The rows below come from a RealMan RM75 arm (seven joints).
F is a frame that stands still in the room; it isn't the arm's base.
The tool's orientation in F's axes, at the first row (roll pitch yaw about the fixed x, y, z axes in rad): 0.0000 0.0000 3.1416
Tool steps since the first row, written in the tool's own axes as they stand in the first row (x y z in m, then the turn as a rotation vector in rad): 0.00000 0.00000 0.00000 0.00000 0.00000 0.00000; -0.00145 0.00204 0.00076 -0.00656 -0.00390 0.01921; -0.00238 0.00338 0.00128 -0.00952 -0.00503 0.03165; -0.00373 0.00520 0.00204 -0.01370 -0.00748 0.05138; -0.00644 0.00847 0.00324 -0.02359 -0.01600 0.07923
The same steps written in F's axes. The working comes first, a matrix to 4 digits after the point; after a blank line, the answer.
The tool's axes in the first row as the columns of a matrix, in F's axes (used below as rounded here):
-1.0000 0.0000 0.0000
0.0000 -1.0000 0.0000
0.0000 0.0000 1.0000

0.00000 0.00000 0.00000 0.00000 0.00000 0.00000; 0.00145 -0.00204 0.00076 0.00656 0.00390 0.01921; 0.00238 -0.00338 0.00128 0.00952 0.00503 0.03165; 0.00373 -0.00520 0.00204 0.01370 0.00748 0.05138; 0.00644 -0.00847 0.00324 0.02359 0.01600 0.07923
